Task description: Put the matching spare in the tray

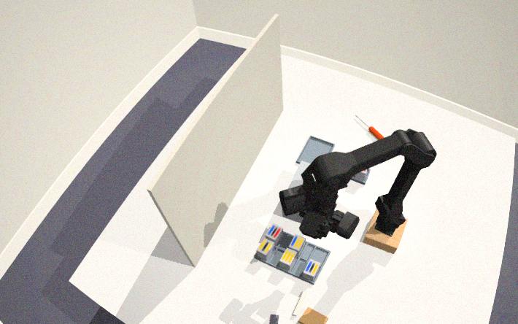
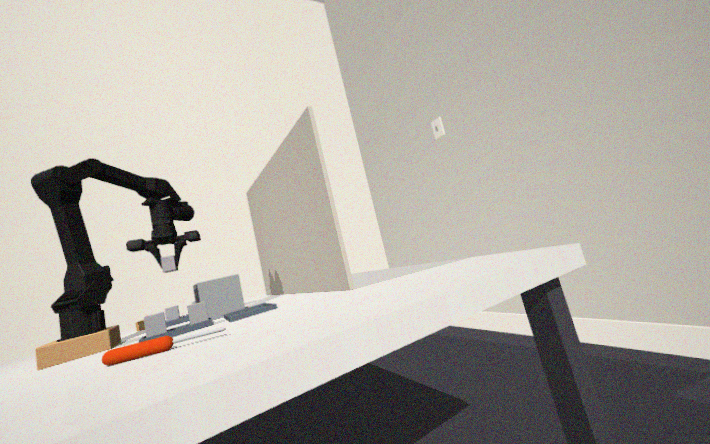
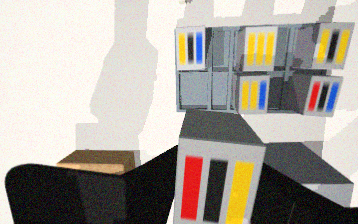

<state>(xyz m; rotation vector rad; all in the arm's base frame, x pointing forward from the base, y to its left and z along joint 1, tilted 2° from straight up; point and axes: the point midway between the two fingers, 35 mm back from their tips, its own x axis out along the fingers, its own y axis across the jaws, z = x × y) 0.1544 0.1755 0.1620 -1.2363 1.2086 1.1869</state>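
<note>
The blue-grey tray is 19 cm ahead of my gripper tip, 32 cm to the right of it and 17 cm below it. From my gripper tip the other things lie so: white stick (5 cm behind, 17 cm to the left, 16 cm below); then grey spare (2 cm above); then grey mounted unit (12 cm ahead, 13 cm to the right, 12 cm below).
</note>
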